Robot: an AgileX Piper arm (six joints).
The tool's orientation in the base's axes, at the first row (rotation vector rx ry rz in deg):
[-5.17, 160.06, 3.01]
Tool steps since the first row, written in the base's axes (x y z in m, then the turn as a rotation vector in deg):
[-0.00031, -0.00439, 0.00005, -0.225, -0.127, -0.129]
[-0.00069, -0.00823, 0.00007, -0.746, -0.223, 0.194]
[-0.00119, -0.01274, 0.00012, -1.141, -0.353, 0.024]
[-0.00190, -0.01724, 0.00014, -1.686, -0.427, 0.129]
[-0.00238, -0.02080, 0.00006, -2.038, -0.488, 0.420]
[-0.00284, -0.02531, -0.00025, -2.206, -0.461, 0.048]
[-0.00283, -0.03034, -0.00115, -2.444, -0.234, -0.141]
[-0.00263, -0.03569, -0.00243, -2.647, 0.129, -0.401]
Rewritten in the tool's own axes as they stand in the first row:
[0.00052, -0.00436, -0.00036, 0.262, -0.114, 0.039]
[0.00109, -0.00816, -0.00069, 0.647, -0.166, -0.445]
[0.00179, -0.01262, -0.00112, 1.083, -0.273, -0.425]
[0.00271, -0.01706, -0.00159, 1.563, -0.306, -0.711]
[0.00338, -0.02058, -0.00185, 1.798, -0.335, -1.106]
[0.00417, -0.02505, -0.00192, 2.080, -0.306, -0.812]
[0.00475, -0.03009, -0.00131, 2.355, -0.068, -0.704]
[0.00530, -0.03547, -0.00030, 2.614, 0.301, -0.511]

